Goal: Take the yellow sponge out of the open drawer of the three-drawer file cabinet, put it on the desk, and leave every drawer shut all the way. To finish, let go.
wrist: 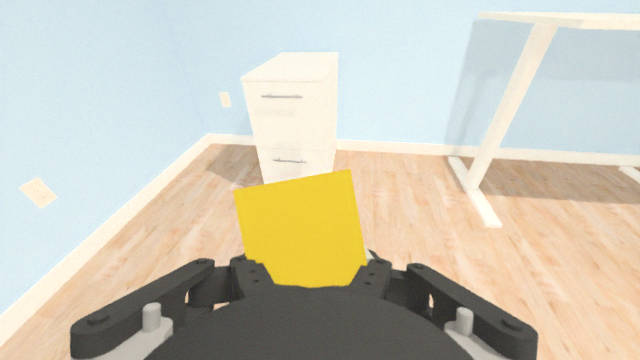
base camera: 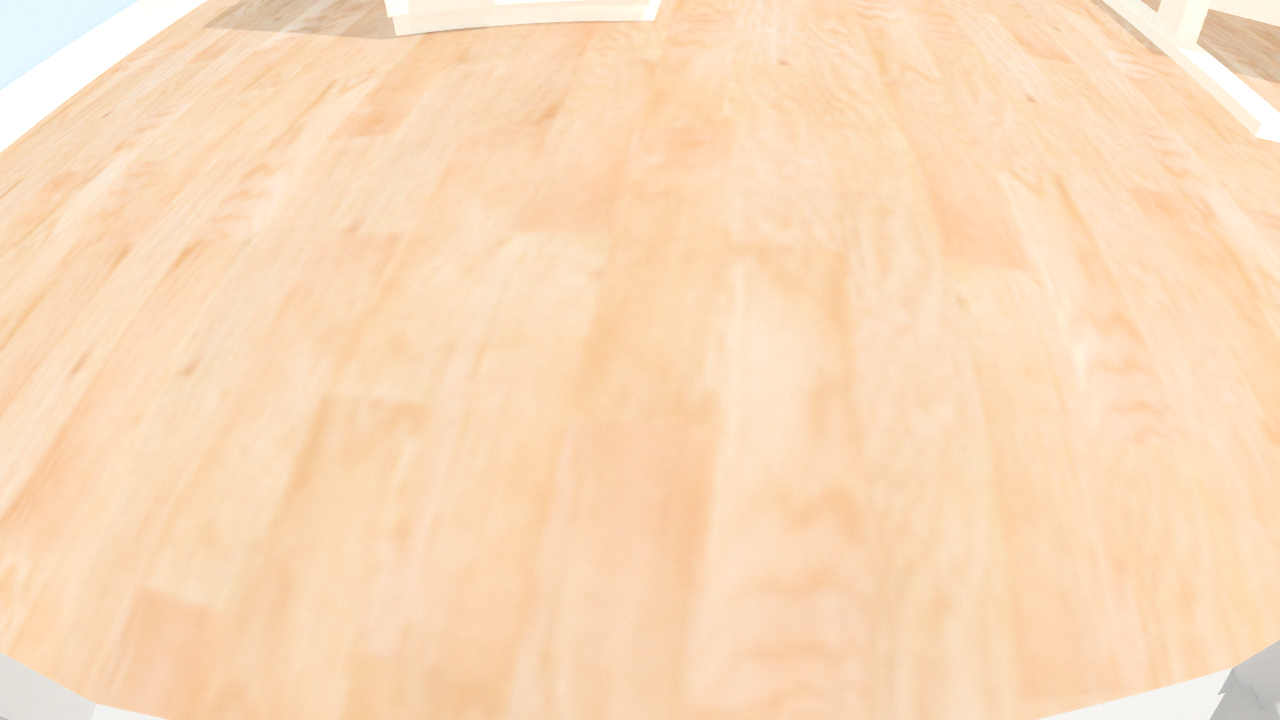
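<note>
The yellow sponge [wrist: 305,225] is held upright between the fingers of my gripper [wrist: 311,254], which is shut on it, in the lower middle of the wrist view. The white file cabinet [wrist: 292,122] [base camera: 528,15] stands beyond it by the back wall. Two handles show on its front, and the drawer fronts in sight look flush. The sponge hides the lowest part of the front. The white desk [wrist: 600,21] is at the upper right of the wrist view, seen nearly edge-on. A foot of the desk shows at the upper right of the base view.
The desk's slanted leg [wrist: 510,107] stands on a long foot [wrist: 482,205] [base camera: 1203,71] that reaches out over the floor, to the right of the cabinet. A blue wall [wrist: 100,90] with a white baseboard runs along the left. Wooden floor [base camera: 626,358] lies between the base and the cabinet.
</note>
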